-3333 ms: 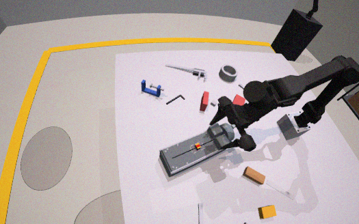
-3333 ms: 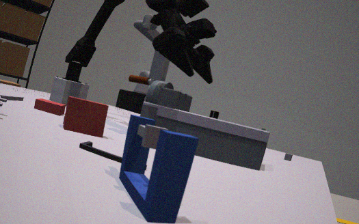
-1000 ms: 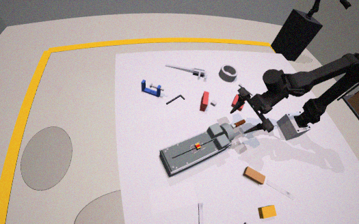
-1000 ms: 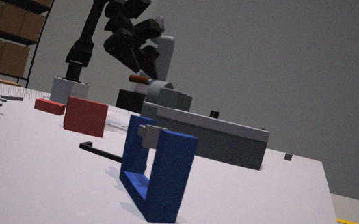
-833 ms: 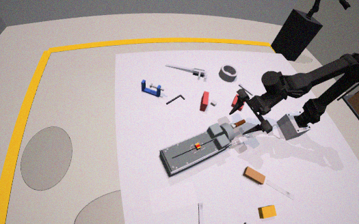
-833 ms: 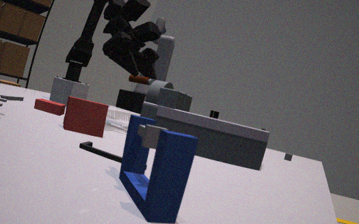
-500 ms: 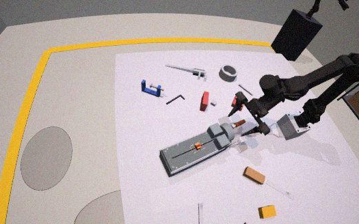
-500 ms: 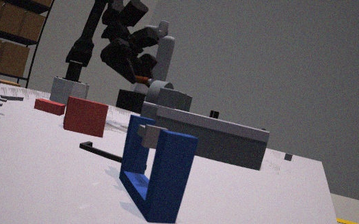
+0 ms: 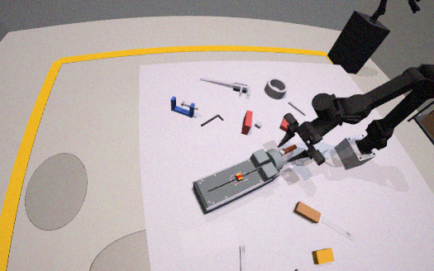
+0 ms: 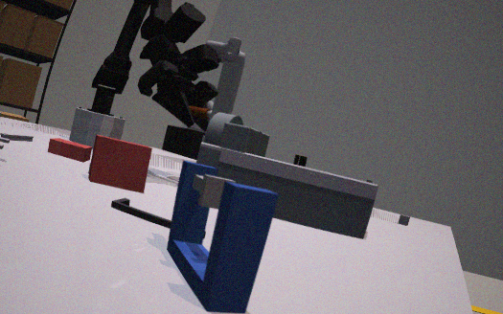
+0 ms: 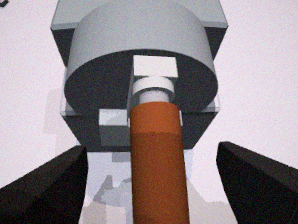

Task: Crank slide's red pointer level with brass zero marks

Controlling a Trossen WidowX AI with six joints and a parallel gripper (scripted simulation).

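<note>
The crank handle lies 2 cm behind my gripper tip, 1 cm to the right of it and 2 cm above it. From my gripper tip the other things lie so: tan block: 8 cm behind, 18 cm to the left, 8 cm below; then red pointer: 16 cm ahead, 6 cm to the left, 1 cm below; then black hex key: 18 cm ahead, 21 cm to the right, 9 cm below.
</note>
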